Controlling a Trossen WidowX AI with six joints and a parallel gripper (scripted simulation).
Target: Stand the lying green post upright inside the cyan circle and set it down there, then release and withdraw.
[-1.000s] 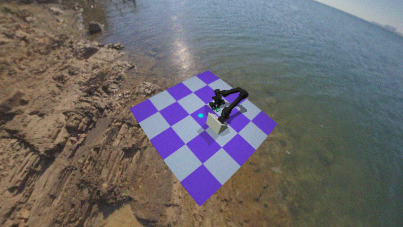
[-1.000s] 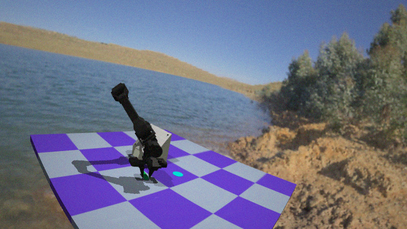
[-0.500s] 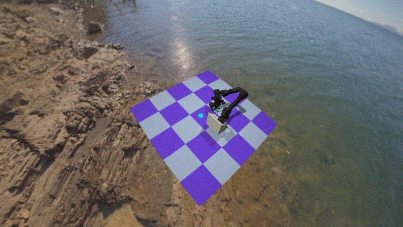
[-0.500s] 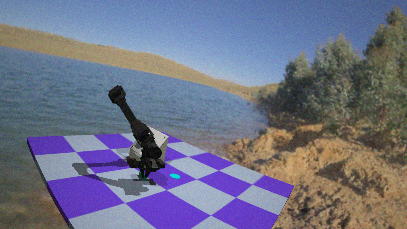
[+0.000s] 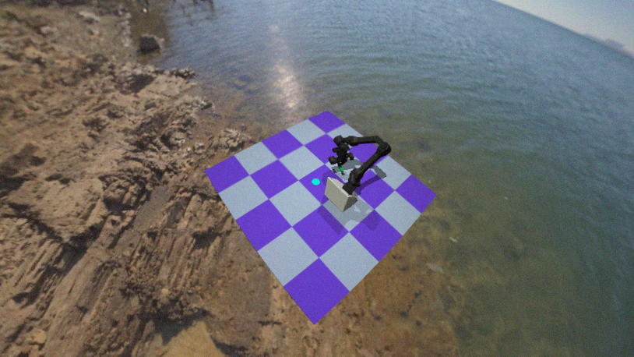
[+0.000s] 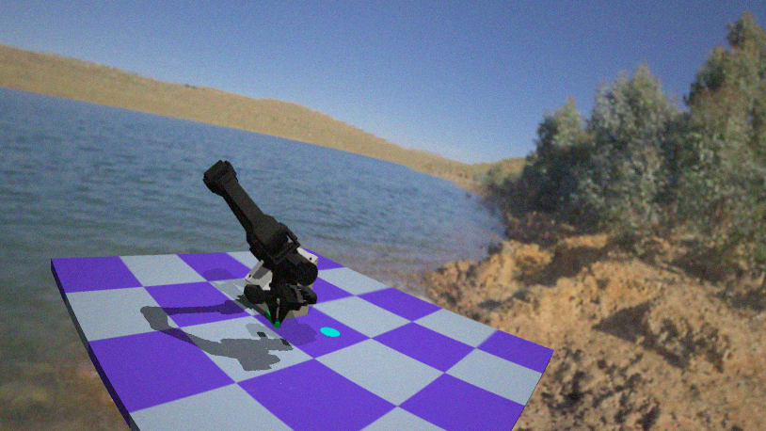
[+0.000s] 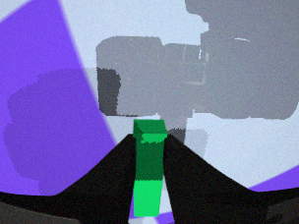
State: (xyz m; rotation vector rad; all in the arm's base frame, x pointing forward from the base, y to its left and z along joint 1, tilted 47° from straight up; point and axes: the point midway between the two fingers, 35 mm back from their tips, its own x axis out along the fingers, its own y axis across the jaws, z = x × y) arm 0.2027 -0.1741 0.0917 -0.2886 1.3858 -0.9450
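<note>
My gripper tip is now 40 mm short of the cyan circle, 200 mm to the right of it and 60 mm above it. Also, from my gripper tip: green post: 20 mm behind, 10 mm to the left.
</note>
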